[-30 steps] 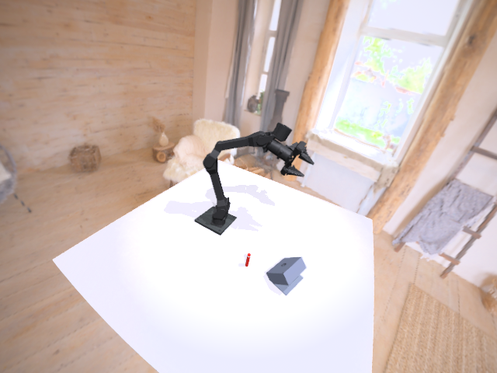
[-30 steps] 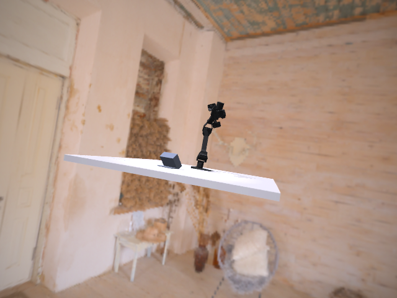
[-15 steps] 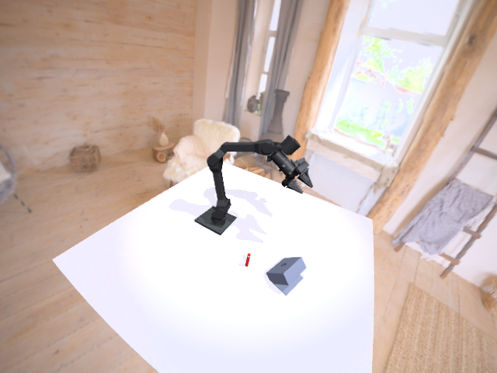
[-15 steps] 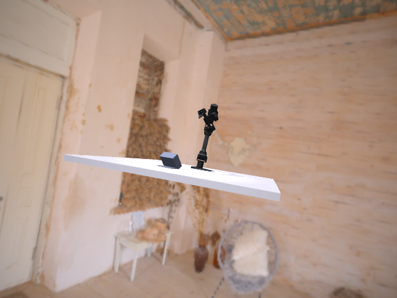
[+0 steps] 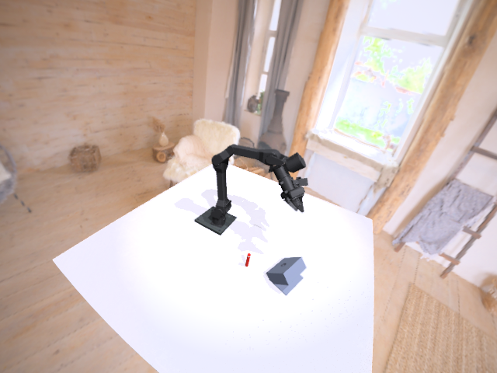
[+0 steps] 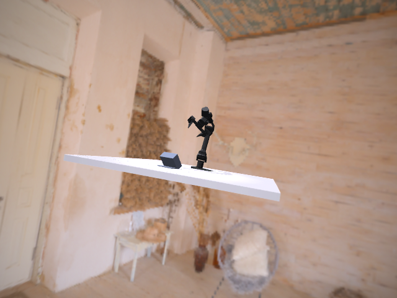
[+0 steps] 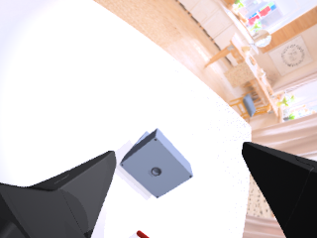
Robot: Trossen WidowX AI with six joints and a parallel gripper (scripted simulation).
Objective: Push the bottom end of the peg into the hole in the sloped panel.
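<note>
Right now my gripper tip is 150 mm past the red peg, 130 mm to the left of it and 230 mm above it. The rest, counted from my gripper tip: grey sloped panel 20 mm ahead, 120 mm to the right, 240 mm below.
</note>
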